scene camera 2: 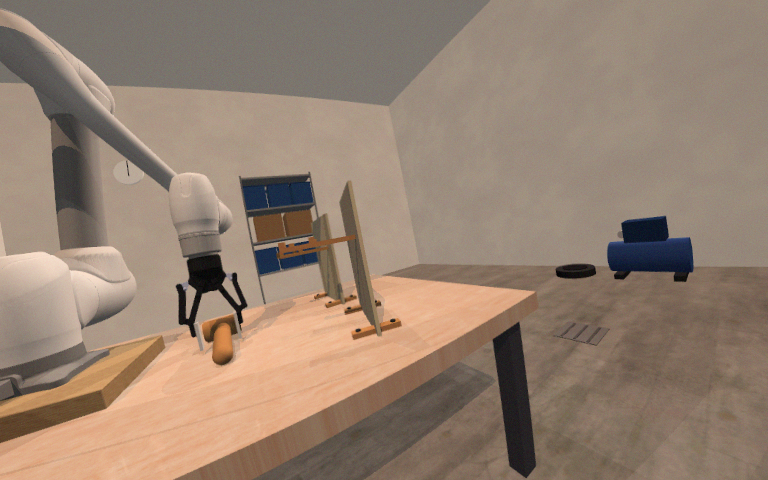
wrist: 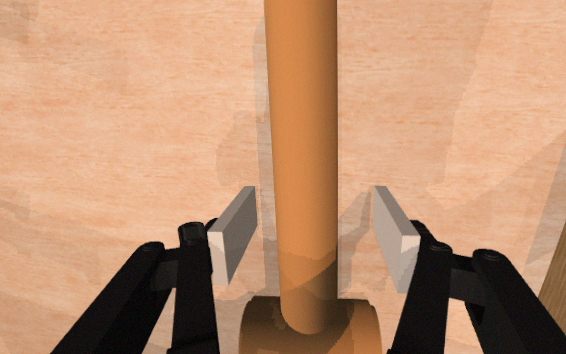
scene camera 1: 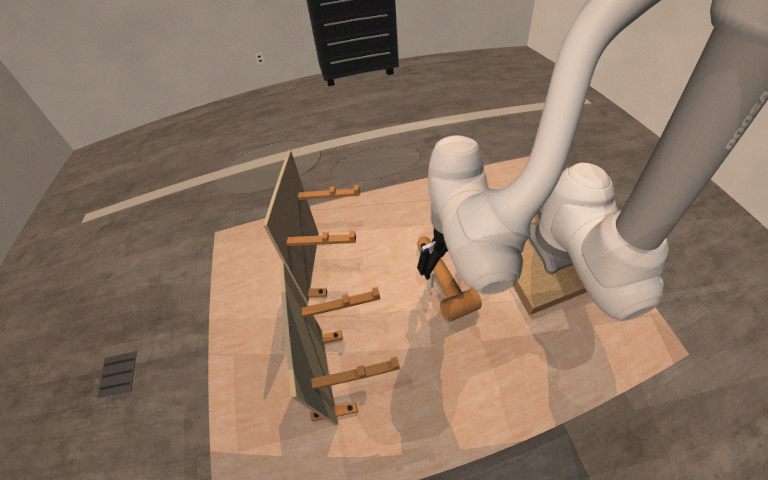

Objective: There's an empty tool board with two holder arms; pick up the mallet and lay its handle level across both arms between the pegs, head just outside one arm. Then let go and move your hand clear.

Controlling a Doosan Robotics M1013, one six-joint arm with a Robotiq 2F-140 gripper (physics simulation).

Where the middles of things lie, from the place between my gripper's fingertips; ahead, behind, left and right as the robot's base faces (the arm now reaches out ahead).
Right now my hand is 10 mm to the left of the wooden mallet (scene camera 1: 458, 304) and 20 mm below it.
